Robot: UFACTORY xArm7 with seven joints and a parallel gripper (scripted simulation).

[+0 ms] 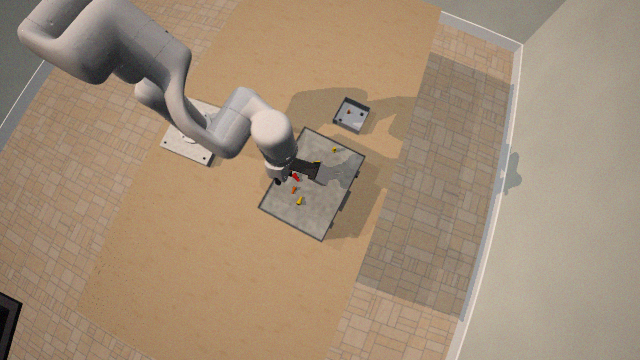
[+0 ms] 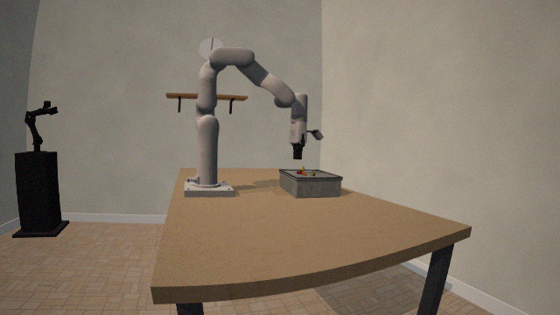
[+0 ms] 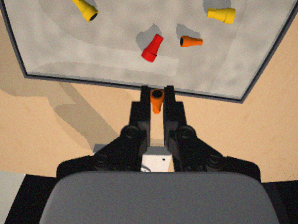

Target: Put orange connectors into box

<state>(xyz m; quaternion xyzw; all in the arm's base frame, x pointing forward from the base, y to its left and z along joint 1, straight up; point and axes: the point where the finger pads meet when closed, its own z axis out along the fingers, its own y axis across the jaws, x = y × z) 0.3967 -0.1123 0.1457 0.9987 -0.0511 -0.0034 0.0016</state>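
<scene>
Right now my hand is 14 cm short of the junction box floor, 29 cm to the right of it and 18 cm above it. From my hand the other things lie so: tool case 7 cm ahead, 11 cm below; red connector 2 cm ahead, 8 cm below.
</scene>
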